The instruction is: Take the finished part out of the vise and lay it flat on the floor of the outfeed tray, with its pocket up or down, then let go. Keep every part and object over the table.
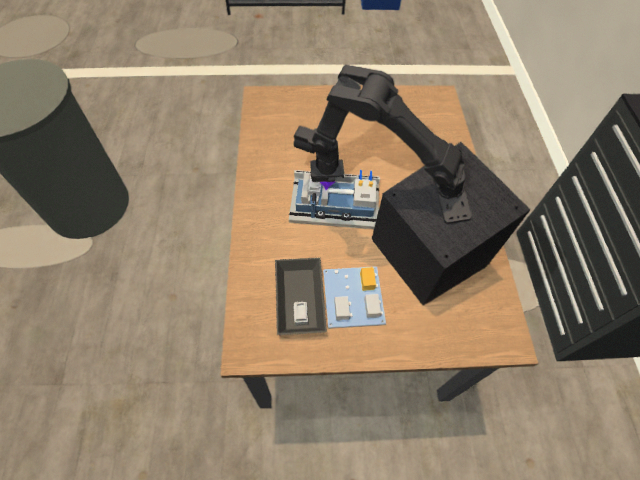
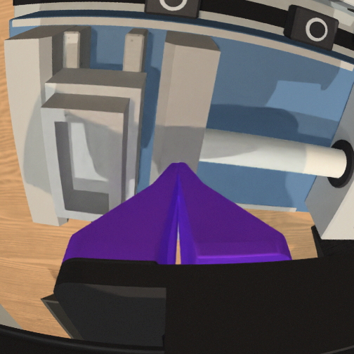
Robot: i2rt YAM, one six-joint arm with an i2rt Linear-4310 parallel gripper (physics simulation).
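Pixels of known places: gripper, fingertip midpoint: (image 1: 326, 188); arm's base, origin of the base link: (image 1: 450, 189).
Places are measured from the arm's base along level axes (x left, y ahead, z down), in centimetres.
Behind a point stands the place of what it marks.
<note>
The finished part (image 2: 92, 145), pale grey with a rectangular pocket facing up, sits in the vise (image 1: 338, 209) {y 28.3, x -11.5, z 23.7 cm} (image 2: 315, 120). It is beside the left jaw (image 2: 25, 130), and a narrow blue gap shows between it and the movable jaw (image 2: 185, 90). My gripper (image 1: 326, 185) {y 32.1, x -17.0, z 19.1 cm} (image 2: 177, 174) is shut and empty, its purple fingertips together over the movable jaw, right of the part. The fingers hide the near end of that jaw. The dark outfeed tray (image 1: 279, 304) {y 48.4, x 20.3, z 25.2 cm} stands on the table toward its front edge, with a pale pocketed part (image 1: 300, 312) {y 42.4, x 23.0, z 25.5 cm} in it.
A light blue board (image 1: 357, 296) {y 24.9, x 17.9, z 28.0 cm} right of the tray holds two grey blocks (image 1: 342, 307) {y 30.2, x 22.7, z 24.4 cm} (image 1: 373, 305) {y 21.1, x 22.6, z 24.4 cm} and an orange block (image 1: 368, 277) {y 21.4, x 13.4, z 24.4 cm}. A white rod (image 2: 255, 150) joins the movable jaw to a pale box (image 1: 366, 193) {y 19.1, x -14.3, z 19.3 cm}. The black arm base (image 1: 449, 232) {y 2.5, x 12.4, z 2.1 cm} stands to the right.
</note>
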